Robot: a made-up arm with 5 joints.
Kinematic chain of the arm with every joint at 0, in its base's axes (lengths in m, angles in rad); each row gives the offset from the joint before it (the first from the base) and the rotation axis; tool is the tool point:
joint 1: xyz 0 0 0.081 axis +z
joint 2: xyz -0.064 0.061 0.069 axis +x
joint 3: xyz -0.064 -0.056 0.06 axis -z
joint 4: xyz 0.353 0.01 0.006 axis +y
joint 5: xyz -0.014 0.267 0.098 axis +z
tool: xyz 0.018 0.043 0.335
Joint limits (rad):
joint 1: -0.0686..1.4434
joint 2: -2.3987..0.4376
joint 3: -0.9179..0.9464
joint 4: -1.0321..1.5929
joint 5: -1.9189..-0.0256
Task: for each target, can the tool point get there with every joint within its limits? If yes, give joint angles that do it. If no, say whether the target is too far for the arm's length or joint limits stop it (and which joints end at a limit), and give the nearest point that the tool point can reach.
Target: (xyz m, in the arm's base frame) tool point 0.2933 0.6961 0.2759
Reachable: yes | joints 0.6476 -1.8283 0.5847 1.0234 -0.4056
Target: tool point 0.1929 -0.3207 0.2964
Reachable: no: joint limits stop it (at a limit: joint 1, joint 2, joint 3, joint 5) | nearest point 0.2766 -0.3807 0.5018 | short by 0.230 m
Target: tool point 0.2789 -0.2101 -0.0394
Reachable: no: joint limits stop it (at a limit: joint 1, joint 2, joint 4, joint 5) | nearest point 0.4705 -0.3062 -0.2060 | short by 0.271 m
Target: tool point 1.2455 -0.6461 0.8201
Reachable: no: too far | nearest point 0.5958 -0.3091 0.4993 | short by 0.799 m
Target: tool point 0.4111 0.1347 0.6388
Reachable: yes | joints 0.4488 -0.0499 0.7234 0.2284 -0.5581
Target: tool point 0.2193 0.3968 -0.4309
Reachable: yes | joints 0.2733 -1.6308 -0.6083 0.9502 -1.6933
